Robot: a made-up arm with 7 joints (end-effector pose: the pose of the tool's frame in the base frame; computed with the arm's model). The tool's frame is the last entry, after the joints. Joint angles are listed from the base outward.
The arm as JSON. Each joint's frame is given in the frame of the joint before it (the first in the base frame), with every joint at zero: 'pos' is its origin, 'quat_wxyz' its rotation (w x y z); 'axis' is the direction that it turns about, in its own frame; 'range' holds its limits. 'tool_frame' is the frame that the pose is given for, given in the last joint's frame.
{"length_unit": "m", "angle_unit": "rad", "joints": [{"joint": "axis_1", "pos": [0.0, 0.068, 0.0], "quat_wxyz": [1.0, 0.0, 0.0, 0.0], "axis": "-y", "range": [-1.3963, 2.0]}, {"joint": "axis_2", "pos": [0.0, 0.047, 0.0], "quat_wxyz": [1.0, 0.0, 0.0, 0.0], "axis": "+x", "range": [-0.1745, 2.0]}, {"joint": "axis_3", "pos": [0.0, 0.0, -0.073], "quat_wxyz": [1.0, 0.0, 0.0, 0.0], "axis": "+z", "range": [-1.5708, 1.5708]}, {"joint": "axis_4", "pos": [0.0, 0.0, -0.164], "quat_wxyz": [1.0, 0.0, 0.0, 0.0], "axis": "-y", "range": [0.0, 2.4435]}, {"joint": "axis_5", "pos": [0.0, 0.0, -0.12], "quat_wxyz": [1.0, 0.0, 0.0, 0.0], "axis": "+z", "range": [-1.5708, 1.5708]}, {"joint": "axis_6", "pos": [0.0, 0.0, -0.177], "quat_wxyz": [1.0, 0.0, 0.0, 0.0], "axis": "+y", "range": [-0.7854, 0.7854]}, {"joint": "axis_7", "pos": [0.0, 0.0, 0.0], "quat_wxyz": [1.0, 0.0, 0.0, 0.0], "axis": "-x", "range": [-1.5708, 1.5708]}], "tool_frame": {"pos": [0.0, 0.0, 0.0], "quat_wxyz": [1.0, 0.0, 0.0, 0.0]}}
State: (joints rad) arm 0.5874 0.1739 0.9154 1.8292 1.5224 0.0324 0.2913
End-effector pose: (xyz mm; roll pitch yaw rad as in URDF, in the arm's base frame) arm 211.8 367.1 -2.3 -2.6202 0.3019 2.4559
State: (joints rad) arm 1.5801 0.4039 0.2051 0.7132 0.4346 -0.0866 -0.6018
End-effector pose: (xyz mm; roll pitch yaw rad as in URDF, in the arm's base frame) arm 407.1 332.8 194.0 -1.9183 -0.5476 2.8604
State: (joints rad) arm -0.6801 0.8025 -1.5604 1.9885 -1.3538 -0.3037 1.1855
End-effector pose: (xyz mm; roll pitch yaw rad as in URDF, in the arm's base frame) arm -171.5 10.2 -216.5 0.2883 -0.9583 2.7986
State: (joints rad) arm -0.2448 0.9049 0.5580 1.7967 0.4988 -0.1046 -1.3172
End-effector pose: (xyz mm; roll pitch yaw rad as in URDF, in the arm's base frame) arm 241.9 343.7 -44.8 -2.6204 -0.9375 -2.1387
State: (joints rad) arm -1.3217 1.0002 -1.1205 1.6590 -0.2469 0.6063 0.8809
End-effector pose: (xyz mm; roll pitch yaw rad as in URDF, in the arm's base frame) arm -295.9 148.6 -208.1 -1.6752 0.0333 -1.5568
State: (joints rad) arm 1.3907 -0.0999 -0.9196 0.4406 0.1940 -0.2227 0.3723
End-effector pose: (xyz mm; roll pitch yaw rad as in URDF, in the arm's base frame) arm 498.8 -35.7 -12.8 1.5942 -0.8102 -2.4560
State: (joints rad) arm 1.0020 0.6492 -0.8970 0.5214 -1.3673 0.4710 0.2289
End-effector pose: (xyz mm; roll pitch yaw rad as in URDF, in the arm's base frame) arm 440.5 321.9 -172.1 1.5516 0.8924 -0.8910
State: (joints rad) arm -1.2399 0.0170 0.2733 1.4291 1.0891 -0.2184 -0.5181
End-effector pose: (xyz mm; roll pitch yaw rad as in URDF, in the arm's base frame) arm -170.5 199.1 -357.9 0.4591 -0.5443 1.1594
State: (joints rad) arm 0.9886 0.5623 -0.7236 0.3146 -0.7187 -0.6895 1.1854
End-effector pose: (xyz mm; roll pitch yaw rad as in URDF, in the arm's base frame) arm 432.0 340.4 -201.9 0.0821 -0.1263 -1.8978
